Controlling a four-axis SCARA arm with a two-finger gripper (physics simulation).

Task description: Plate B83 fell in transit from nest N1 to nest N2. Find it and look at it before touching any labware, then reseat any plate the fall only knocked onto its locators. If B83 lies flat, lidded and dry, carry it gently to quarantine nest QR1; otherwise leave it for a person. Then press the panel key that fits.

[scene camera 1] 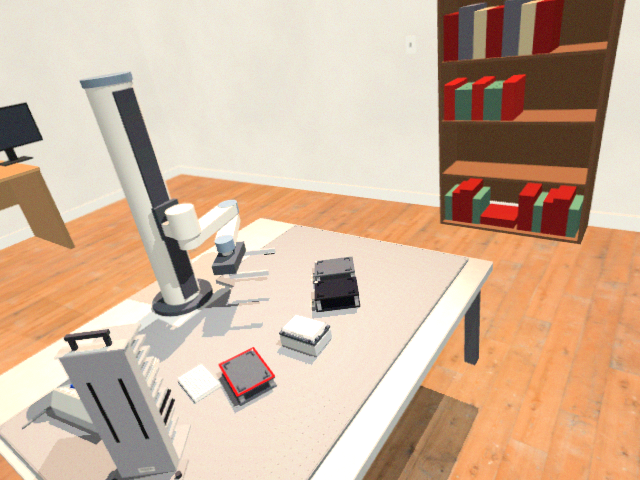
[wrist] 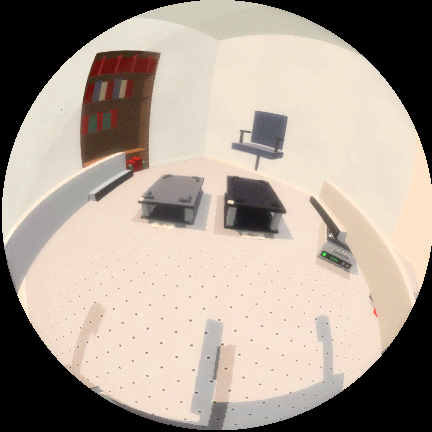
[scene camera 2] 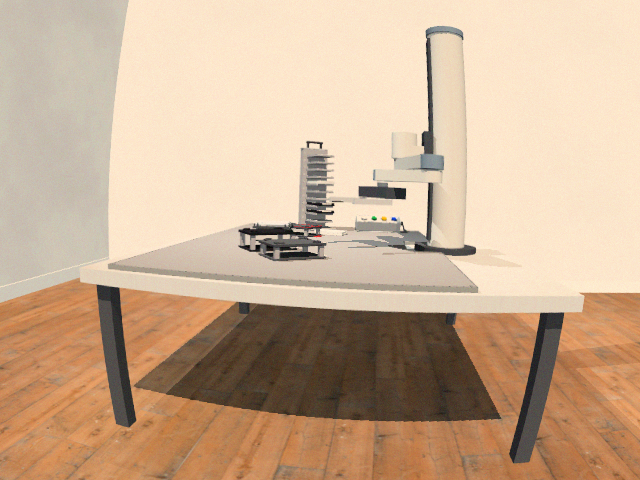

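Pixels of known places: gripper, fingertip midpoint: (scene camera 1: 272, 260) (wrist: 221, 169) (scene camera 2: 341, 200); arm's base, origin of the base link: (scene camera 1: 183, 298) (scene camera 2: 445, 250).
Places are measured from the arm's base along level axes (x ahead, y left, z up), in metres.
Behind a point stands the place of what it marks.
Observation:
My gripper (scene camera 1: 270, 261) {y 0.177, x 0.396, z 0.176 m} (wrist: 221, 169) {y 0.177, x 0.396, z 0.176 m} is open and empty, held level above the mat; it also shows in the scene camera 2 view. A grey nest (scene camera 1: 334, 266) {y 0.392, x 0.522, z 0.057 m} (scene camera 2: 293, 242) {y 0.420, x 0.509, z 0.058 m} (wrist: 176, 189) {y 0.376, x 0.510, z 0.058 m} and a black nest (scene camera 1: 336, 287) {y 0.250, x 0.630, z 0.071 m} (wrist: 252, 192) {y 0.240, x 0.611, z 0.071 m} stand beyond the fingers, their tops bare. A flat white piece of labware (scene camera 1: 198, 382) {y -0.307, x 0.474, z 0.022 m} (scene camera 2: 333, 233) {y -0.259, x 0.458, z 0.021 m} lies on the mat beside the red-rimmed nest (scene camera 1: 246, 370) {y -0.217, x 0.607, z 0.053 m}; its label, lid and any wetness cannot be made out. A white plate (scene camera 1: 305, 327) {y 0.001, x 0.675, z 0.082 m} sits on the shaker (scene camera 1: 305, 343) {y -0.043, x 0.709, z 0.062 m} (wrist: 336, 256) {y 0.007, x 0.592, z 0.035 m}. The key panel (scene camera 2: 377, 223) {y -0.502, x 0.267, z 0.055 m} has green, yellow and blue keys.
A tall grey shelf tower (scene camera 1: 121, 408) {y -0.569, x 0.612, z 0.249 m} (scene camera 2: 305, 186) {y -0.520, x 0.627, z 0.222 m} with a black handle stands at the far end from the grey and black nests. The arm's column (scene camera 1: 139, 196) {y -0.058, x 0.047, z 0.496 m} (scene camera 2: 448, 144) {y 0.074, x 0.013, z 0.402 m} rises at the table's side. A bookcase (scene camera 1: 594, 155) and a chair (wrist: 270, 131) are beyond the table.

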